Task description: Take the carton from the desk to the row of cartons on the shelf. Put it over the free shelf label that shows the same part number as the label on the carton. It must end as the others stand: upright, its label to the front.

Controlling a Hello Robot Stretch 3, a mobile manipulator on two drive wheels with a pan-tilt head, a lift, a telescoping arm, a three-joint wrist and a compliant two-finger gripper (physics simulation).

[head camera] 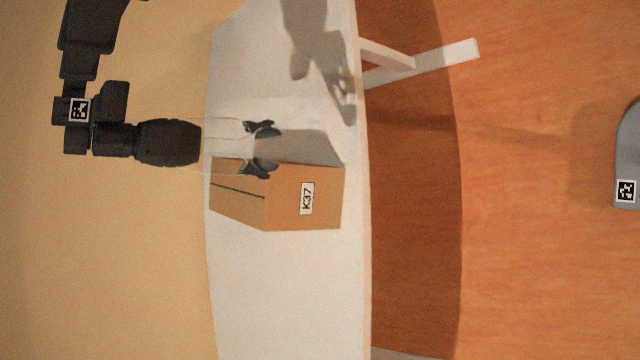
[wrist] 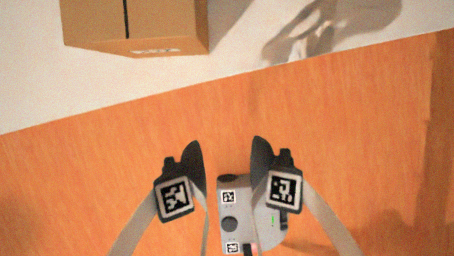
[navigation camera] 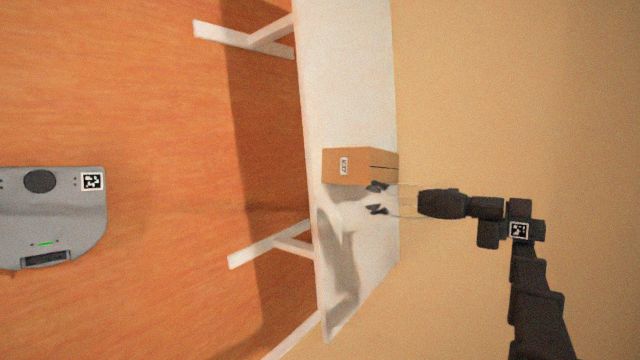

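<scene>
Brown carton (head camera: pixel 297 197) visible; the navigation camera view also shows the carton (navigation camera: pixel 358 166). White desk (head camera: pixel 314 287) seen as well, with the desk (wrist: pixel 52 81) in the wrist view and the desk (navigation camera: pixel 345 63) in the navigation camera view. My gripper (head camera: pixel 277 150) appears likewise as the gripper (wrist: pixel 227 157) and the gripper (navigation camera: pixel 366 196).
</scene>
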